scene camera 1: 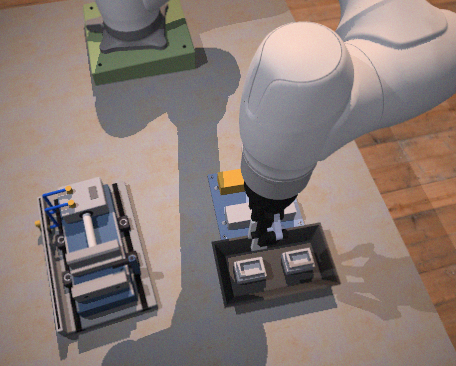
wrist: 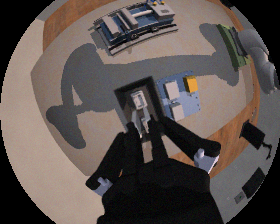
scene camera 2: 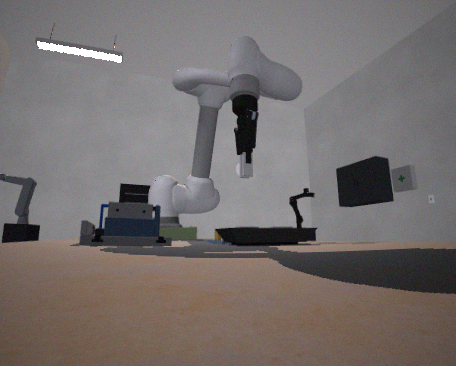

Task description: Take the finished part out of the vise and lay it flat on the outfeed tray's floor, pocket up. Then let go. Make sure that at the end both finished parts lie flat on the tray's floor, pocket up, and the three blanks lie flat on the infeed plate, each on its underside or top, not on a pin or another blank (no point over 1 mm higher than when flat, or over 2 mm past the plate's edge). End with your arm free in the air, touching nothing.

Observation:
In view: the gripper [scene camera 1: 257, 241].
The gripper is seen too in the wrist view [wrist: 141, 114] and in scene camera 2 [scene camera 2: 246, 176].

